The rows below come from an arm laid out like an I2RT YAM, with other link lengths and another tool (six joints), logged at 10 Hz.
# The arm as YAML. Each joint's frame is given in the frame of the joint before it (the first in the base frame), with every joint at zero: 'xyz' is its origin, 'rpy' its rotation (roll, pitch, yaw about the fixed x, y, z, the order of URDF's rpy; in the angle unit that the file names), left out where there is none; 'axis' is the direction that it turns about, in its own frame. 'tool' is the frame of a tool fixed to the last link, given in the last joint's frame.
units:
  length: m
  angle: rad
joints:
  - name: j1
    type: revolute
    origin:
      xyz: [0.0, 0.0, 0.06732]
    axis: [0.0, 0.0, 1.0]
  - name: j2
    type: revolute
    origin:
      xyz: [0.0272, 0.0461, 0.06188]
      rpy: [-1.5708, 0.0, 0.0]
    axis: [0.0, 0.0, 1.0]
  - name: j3
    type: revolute
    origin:
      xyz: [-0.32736, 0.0, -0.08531]
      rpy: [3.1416, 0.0, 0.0]
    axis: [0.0, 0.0, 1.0]
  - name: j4
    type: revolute
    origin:
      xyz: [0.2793, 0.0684, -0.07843]
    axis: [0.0, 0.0, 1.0]
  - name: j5
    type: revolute
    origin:
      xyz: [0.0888, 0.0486, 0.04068]
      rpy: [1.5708, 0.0, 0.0]
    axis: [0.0, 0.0, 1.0]
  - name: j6
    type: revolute
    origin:
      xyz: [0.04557, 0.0, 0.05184]
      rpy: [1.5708, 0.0, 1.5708]
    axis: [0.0, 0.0, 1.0]
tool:
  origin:
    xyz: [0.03, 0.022, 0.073]
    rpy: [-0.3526, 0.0, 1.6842]
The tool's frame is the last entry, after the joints.
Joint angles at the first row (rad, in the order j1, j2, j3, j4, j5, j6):
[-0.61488, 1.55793, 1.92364, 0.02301, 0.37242, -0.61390]
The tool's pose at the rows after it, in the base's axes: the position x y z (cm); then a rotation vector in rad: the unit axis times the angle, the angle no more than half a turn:
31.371 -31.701 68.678 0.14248 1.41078 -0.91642
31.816 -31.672 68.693 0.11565 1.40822 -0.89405
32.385 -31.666 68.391 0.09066 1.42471 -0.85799
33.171 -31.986 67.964 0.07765 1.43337 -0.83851
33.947 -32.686 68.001 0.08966 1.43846 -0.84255
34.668 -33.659 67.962 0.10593 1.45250 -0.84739
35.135 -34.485 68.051 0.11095 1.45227 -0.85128
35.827 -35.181 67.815 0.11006 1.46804 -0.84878
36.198 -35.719 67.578 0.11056 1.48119 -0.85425
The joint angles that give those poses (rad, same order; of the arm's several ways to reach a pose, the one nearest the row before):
[-0.61808, 1.57295, 1.94645, 0.00182, 0.34525, -0.59810]
[-0.61897, 1.57592, 1.94816, 0.00231, 0.31332, -0.59024]
[-0.61972, 1.57946, 1.95450, -0.02297, 0.27763, -0.57584]
[-0.61973, 1.59392, 1.95966, -0.02549, 0.25901, -0.56845]
[-0.61973, 1.63150, 2.00645, -0.04015, 0.27039, -0.56763]
[-0.62533, 1.67570, 2.06660, -0.07042, 0.28057, -0.56605]
[-0.63403, 1.70866, 2.10936, -0.08049, 0.27797, -0.56393]
[-0.63808, 1.74026, 2.14859, -0.10265, 0.27311, -0.56556]
[-0.64229, 1.75978, 2.16952, -0.11370, 0.27285, -0.57216]

